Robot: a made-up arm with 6 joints. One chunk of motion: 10 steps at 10 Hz.
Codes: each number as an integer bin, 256 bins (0 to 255) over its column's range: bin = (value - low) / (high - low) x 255, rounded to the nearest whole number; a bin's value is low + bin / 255 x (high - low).
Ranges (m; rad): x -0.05..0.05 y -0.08..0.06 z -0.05..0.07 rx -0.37..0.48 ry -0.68..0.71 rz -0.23..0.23
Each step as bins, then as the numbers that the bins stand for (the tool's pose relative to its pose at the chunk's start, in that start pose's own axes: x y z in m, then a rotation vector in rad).
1 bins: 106 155 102 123 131 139
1 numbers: -0.0084 0.0051 -0.0020 0.0400 0.0341 0.0207
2 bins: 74 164 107 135 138 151
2 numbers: -0.0210 0.0100 0.0004 0.0800 0.0722 0.0424
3 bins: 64 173 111 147 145 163
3 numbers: -0.0249 0.0150 0.0022 0.1200 0.1104 0.0640
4 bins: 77 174 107 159 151 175
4 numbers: -0.0198 0.0155 0.0004 0.1600 0.1431 0.0857
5 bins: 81 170 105 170 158 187
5 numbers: -0.0182 0.0133 -0.0006 0.1967 0.1813 0.1073
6 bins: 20 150 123 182 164 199
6 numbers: -0.0422 0.0024 0.0079 0.2367 0.2140 0.1290
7 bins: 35 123 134 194 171 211
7 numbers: -0.0363 -0.0125 0.0131 0.2767 0.2521 0.1506
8 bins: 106 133 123 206 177 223
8 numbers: -0.0084 -0.0070 0.0079 0.3167 0.2848 0.1723
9 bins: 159 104 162 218 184 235
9 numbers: 0.0124 -0.0229 0.0262 0.3567 0.3230 0.1939
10 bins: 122 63 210 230 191 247
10 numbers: -0.0022 -0.0454 0.0488 0.3967 0.3611 0.2156
